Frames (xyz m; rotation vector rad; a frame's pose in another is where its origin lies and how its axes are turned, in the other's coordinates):
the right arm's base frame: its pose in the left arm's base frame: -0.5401 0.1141 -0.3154 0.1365 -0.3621 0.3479
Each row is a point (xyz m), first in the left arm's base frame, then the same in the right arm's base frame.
Working: the left arm's base frame: its pose in the right arm's base frame: 0.5548 -0.2772 0.1399 -0.1365 0.3621 -0.3479

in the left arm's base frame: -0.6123 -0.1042 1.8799
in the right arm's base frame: 0.6799 -0.0265 2.0998
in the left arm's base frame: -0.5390 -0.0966 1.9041
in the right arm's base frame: 0.7554 -0.0439 2.0971
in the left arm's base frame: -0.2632 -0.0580 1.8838
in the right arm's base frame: 1.0016 -0.1077 1.9819
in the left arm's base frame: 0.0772 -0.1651 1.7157
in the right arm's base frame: 1.2050 -0.3404 1.7368
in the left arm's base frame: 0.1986 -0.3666 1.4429
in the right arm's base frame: 1.1486 -0.5902 1.4835
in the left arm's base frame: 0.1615 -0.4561 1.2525
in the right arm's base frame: 1.0182 -0.6735 1.3362
